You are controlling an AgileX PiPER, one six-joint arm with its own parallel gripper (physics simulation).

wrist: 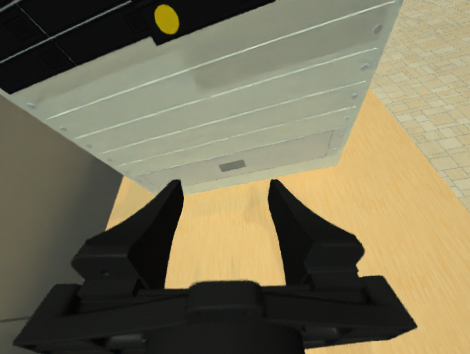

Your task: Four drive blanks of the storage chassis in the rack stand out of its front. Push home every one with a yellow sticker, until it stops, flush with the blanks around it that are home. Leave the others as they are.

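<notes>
The black storage chassis [35,72] shows in part at the upper left of the wrist view, cut off by the top edge. One drive blank with a round yellow sticker [166,19] is at its lower edge; its dark end reaches past the edge of the blanks to its left, so it stands out. Other stickers do not show in this view. The rack [300,95] has pale grey panels below the chassis. My gripper [226,189] is open with nothing between its fingers. Its tips are apart from the chassis, over the bottom edge of the rack in the picture.
A rack panel with a small grey rectangle [232,165] lies just beyond the fingertips in the view. A wood-coloured surface [400,200] runs under and right of the rack. Pale tiled flooring [425,65] is at the upper right. A dark grey-brown surface [40,200] stands at the left.
</notes>
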